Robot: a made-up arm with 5 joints. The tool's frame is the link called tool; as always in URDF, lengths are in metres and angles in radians. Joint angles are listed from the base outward. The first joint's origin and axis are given. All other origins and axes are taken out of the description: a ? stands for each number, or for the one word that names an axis. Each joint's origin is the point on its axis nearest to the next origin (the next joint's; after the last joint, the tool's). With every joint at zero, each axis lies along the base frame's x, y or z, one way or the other. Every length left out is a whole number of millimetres.
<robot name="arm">
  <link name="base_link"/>
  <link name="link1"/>
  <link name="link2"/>
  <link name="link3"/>
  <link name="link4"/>
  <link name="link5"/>
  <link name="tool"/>
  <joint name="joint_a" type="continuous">
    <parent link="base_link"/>
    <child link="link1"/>
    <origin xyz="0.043 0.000 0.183" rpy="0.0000 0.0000 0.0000"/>
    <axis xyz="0 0 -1"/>
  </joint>
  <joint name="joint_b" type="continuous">
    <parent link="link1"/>
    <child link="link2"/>
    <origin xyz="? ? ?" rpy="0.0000 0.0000 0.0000"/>
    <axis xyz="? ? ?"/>
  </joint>
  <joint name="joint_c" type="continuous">
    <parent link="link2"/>
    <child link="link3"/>
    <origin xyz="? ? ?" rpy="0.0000 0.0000 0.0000"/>
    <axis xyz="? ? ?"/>
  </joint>
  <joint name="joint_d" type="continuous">
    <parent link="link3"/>
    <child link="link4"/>
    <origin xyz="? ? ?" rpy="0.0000 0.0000 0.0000"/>
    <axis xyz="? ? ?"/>
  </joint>
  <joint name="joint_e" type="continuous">
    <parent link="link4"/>
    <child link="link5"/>
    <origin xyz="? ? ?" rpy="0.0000 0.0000 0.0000"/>
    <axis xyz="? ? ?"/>
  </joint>
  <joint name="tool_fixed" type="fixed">
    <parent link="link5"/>
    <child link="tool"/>
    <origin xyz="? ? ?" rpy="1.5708 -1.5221 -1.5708"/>
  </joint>
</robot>
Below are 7 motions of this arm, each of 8 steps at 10 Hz.
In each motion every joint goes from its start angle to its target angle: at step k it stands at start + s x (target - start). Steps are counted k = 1, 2, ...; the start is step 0. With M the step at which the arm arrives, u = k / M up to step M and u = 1 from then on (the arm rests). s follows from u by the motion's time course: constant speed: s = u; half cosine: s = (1 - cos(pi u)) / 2; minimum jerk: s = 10 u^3 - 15 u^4 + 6 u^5.
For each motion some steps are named. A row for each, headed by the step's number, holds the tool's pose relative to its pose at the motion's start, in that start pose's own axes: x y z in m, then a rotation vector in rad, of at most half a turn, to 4 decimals.
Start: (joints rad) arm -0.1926 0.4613 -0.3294 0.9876 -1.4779
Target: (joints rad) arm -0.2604 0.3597 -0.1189 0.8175 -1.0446
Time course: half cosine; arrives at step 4
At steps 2, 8:
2: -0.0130 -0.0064 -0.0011 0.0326 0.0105 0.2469
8: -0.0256 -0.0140 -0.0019 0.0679 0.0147 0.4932

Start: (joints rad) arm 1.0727 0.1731 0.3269 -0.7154 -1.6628
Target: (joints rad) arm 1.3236 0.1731 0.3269 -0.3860 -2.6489
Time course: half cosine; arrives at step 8
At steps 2, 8:
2: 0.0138 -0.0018 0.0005 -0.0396 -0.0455 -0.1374
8: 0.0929 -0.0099 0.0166 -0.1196 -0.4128 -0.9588

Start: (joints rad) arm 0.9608 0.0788 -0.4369 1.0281 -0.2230
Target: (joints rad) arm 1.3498 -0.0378 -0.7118 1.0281 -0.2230
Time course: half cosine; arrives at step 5
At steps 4, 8:
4: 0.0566 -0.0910 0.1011 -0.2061 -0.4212 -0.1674
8: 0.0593 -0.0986 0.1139 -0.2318 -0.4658 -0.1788

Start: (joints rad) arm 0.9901 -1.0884 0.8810 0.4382 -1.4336
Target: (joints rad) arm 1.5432 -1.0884 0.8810 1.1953 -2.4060
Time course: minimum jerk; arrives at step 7
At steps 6, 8:
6: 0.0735 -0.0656 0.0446 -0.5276 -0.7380 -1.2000
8: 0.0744 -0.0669 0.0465 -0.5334 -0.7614 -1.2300

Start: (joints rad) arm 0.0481 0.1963 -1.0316 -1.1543 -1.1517
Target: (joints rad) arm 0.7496 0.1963 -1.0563 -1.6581 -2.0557
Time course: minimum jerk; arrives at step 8
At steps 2, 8:
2: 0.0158 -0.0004 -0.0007 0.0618 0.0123 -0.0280
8: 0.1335 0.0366 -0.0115 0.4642 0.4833 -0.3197

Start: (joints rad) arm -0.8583 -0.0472 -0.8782 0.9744 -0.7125
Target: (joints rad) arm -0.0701 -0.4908 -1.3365 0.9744 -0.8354
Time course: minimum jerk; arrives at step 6
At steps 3, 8:
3: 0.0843 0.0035 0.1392 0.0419 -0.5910 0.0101
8: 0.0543 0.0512 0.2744 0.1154 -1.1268 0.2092

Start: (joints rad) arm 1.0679 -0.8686 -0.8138 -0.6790 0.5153
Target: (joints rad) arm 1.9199 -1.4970 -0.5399 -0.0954 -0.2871
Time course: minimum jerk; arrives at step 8
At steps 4, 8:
4: 0.0914 0.0461 -0.0068 0.3037 0.0337 -0.0814
8: 0.1625 0.1271 0.0436 0.5370 0.1764 -0.1147

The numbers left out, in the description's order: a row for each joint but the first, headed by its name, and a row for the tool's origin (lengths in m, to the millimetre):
joint_b: xyz 0.047 -0.005 0.000, axis 0 1 0
joint_c: xyz 0.040 0.000 0.161, axis 0 1 0
joint_d: xyz 0.193 0.000 0.007, axis 0 1 0
joint_e: xyz 0.079 0.000 0.000, axis -1 0 0
tool: xyz 0.000 0.000 0.000

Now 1 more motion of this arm.
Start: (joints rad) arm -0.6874 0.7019 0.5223 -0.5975 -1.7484
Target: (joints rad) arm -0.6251 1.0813 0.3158 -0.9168 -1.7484
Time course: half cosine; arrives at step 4
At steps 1, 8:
1: 0.0041 -0.0048 -0.0059 0.0226 -0.0024 -0.0053
8: 0.0296 -0.0405 -0.0329 0.1545 -0.0189 -0.0328

